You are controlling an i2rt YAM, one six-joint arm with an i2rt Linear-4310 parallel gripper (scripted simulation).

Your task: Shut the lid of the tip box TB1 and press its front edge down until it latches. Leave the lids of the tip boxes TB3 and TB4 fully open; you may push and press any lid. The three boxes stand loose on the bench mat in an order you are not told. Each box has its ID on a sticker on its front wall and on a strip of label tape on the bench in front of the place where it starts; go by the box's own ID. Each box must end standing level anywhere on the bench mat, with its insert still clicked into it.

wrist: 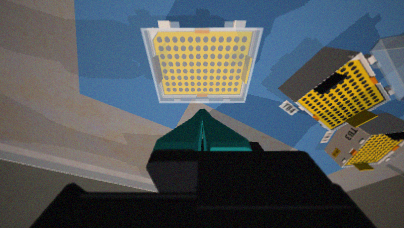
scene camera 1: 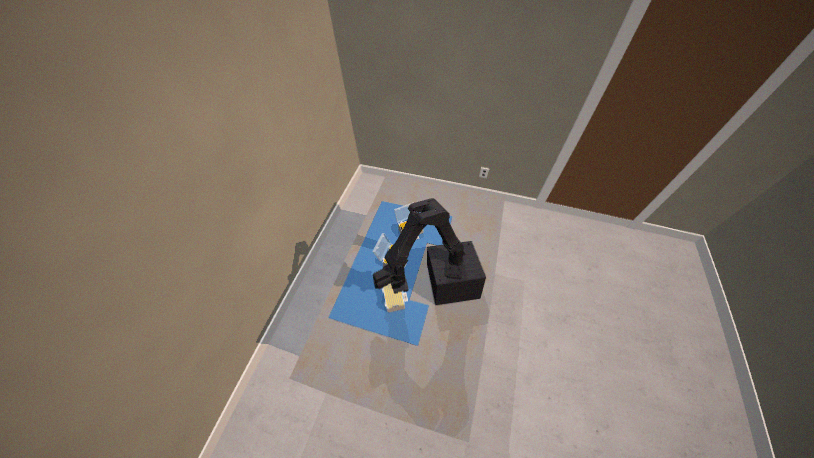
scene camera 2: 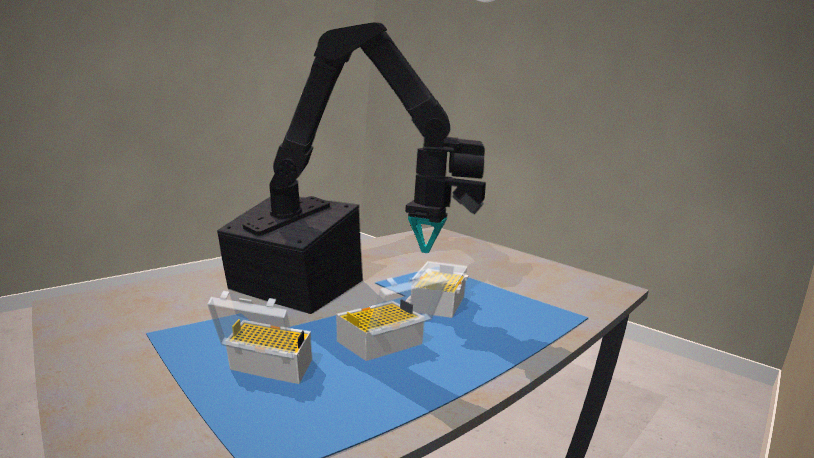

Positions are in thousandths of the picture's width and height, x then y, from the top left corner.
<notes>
In view: the gripper (scene camera 2: 523, 551), a tip box lid (scene camera 2: 298, 711), a tip box lid (scene camera 2: 491, 669), a tip box lid (scene camera 2: 560, 599) and a blue bench mat (wrist: 281, 296).
The gripper is seen too in the wrist view (wrist: 501, 498).
</notes>
